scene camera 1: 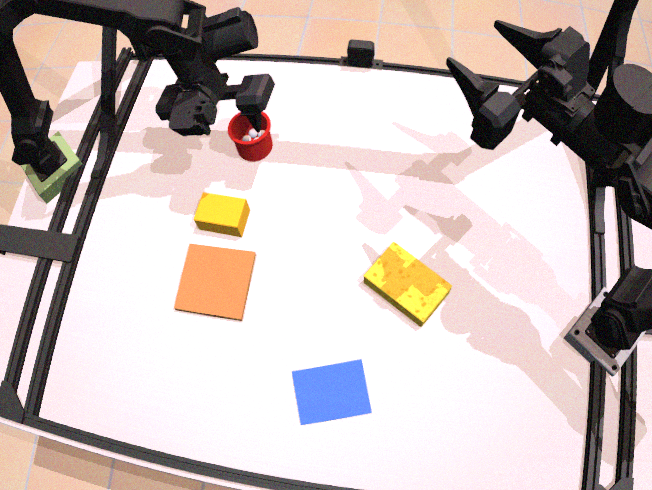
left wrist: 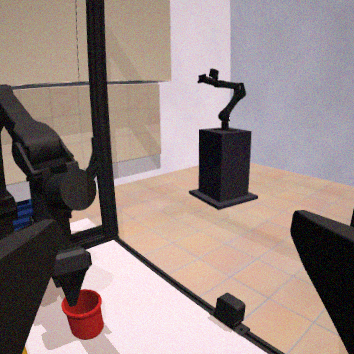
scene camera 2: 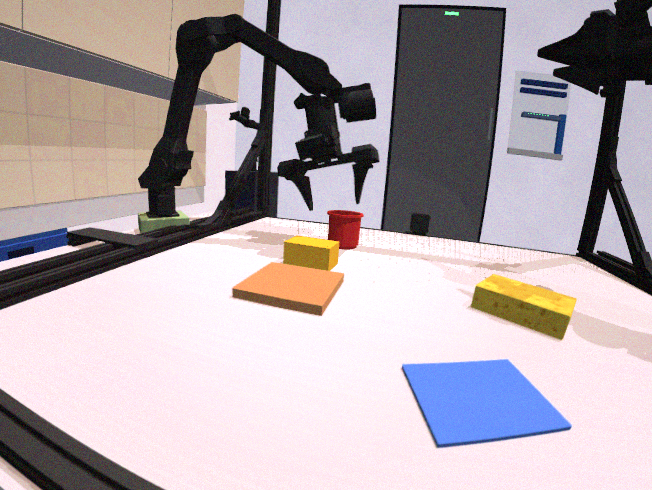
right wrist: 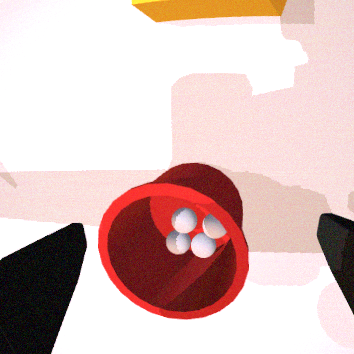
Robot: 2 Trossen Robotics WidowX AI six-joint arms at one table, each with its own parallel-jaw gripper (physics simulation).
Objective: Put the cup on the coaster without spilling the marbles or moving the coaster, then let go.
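Where they show: left gripper, fingertip midpoint: [scene camera 1: 472, 40] [left wrist: 176, 227] [scene camera 2: 546, 63]; right gripper, fingertip midpoint: [scene camera 1: 233, 131] [left wrist: 65, 295] [scene camera 2: 334, 207] [right wrist: 202, 230]; left arm's base, origin of the base link: [scene camera 1: 610, 330]; right arm's base, origin of the base link: [scene camera 1: 48, 161] [scene camera 2: 162, 214].
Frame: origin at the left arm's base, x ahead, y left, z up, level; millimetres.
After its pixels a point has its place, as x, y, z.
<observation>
The red cup [scene camera 1: 254, 150] @[605, 171, 10] [scene camera 2: 344, 232] @[607, 174, 5] [left wrist: 86, 325] @[602, 144, 9] [right wrist: 215, 181] @[629, 186, 2] stands upright at the back, with several white marbles [scene camera 1: 252, 133] @[645, 145, -7] [right wrist: 203, 245] @[647, 146, -7] inside. My right gripper [scene camera 1: 227, 128] @[633, 182, 48] [scene camera 2: 334, 206] @[633, 182, 48] [right wrist: 202, 230] @[633, 182, 48] is open and empty. Its tips are slightly above the rim, and the cup shows between them in the right wrist view. My left gripper [scene camera 1: 473, 41] @[350, 0, 324] [scene camera 2: 546, 61] @[350, 0, 324] [left wrist: 176, 227] @[350, 0, 324] is open and empty, high at the right. Two flat squares lie on the table: a thicker orange one [scene camera 1: 215, 281] @[487, 356, -16] [scene camera 2: 288, 286] @[476, 371, -16] and a thin blue one [scene camera 1: 332, 392] @[246, 346, -24] [scene camera 2: 482, 400] @[243, 353, -25]. I cannot tell which is the coaster.
A yellow block [scene camera 1: 221, 211] @[558, 278, 8] [scene camera 2: 310, 253] @[543, 294, -4] [right wrist: 215, 7] @[578, 259, -10] lies between the cup and the orange square. A spotted yellow sponge [scene camera 1: 406, 282] @[282, 163, 1] [scene camera 2: 521, 305] @[276, 194, -5] lies right of centre. A small black box [scene camera 1: 361, 52] @[627, -98, 17] [left wrist: 230, 309] @[620, -103, 18] sits on the back rail.
</observation>
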